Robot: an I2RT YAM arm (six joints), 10 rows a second.
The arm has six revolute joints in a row. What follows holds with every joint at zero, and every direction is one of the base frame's.
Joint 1 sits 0.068 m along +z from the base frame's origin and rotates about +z.
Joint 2 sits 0.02 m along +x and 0.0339 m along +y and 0.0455 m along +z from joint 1 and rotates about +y.
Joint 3 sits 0.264 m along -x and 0.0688 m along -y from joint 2 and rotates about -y.
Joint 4 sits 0.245 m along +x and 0.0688 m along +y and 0.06 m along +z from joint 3 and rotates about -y.
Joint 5 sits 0.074 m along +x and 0.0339 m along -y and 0.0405 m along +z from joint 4 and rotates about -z.
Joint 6 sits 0.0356 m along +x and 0.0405 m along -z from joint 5 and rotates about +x.
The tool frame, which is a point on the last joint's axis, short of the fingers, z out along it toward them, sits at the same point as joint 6; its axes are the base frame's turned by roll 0, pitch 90 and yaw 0 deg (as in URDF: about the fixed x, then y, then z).
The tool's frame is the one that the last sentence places.
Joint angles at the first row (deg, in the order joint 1, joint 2, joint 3, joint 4, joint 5, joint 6):
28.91 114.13 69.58 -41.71 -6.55 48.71
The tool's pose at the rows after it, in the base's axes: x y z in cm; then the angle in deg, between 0 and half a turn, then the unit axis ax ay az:
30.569 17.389 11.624 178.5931 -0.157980 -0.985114 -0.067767
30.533 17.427 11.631 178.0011 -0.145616 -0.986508 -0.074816
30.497 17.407 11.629 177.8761 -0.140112 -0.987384 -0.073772
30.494 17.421 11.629 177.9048 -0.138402 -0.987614 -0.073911
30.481 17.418 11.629 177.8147 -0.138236 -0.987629 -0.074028
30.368 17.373 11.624 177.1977 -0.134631 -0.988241 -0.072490
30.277 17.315 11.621 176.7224 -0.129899 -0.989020 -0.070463
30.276 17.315 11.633 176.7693 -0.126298 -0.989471 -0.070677
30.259 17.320 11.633 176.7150 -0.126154 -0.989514 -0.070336
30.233 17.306 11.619 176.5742 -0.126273 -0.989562 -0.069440
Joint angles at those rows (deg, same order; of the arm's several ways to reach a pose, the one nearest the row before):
28.93 114.13 69.58 -41.76 -6.98 47.38
28.91 114.13 69.58 -41.82 -8.03 45.95
28.91 114.13 69.58 -42.04 -8.03 45.30
28.93 114.13 69.58 -42.02 -8.03 45.12
28.93 114.13 69.58 -42.09 -8.10 45.10
28.93 114.13 69.58 -42.72 -8.34 44.64
28.91 114.13 69.58 -43.29 -8.45 44.03
28.91 114.10 69.58 -43.29 -8.45 43.62
28.93 114.10 69.58 -43.35 -8.45 43.61
28.93 114.13 69.58 -43.51 -8.45 43.62

